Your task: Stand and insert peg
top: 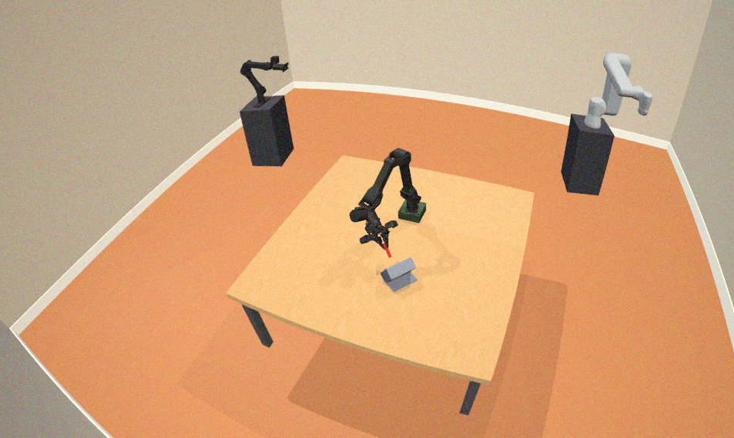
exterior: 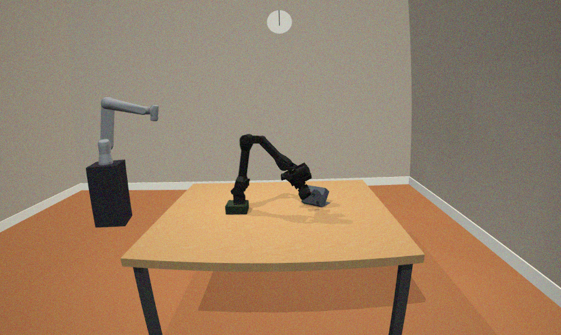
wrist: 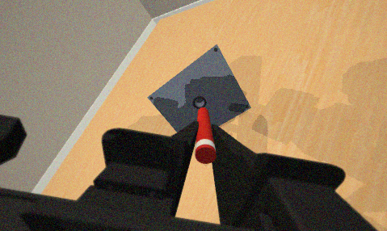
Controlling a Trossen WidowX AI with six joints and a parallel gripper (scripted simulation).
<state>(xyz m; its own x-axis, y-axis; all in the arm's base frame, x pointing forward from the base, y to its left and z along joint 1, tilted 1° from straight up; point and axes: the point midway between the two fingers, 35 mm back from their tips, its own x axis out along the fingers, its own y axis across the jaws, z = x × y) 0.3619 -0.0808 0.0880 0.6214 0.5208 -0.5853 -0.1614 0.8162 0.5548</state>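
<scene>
My gripper tip is now 70 mm short of the grey sloped panel, 60 mm to the right of it and 60 mm above it. Round my gripper tip: red peg 10 mm behind, 10 mm to the right, 10 mm above.
</scene>
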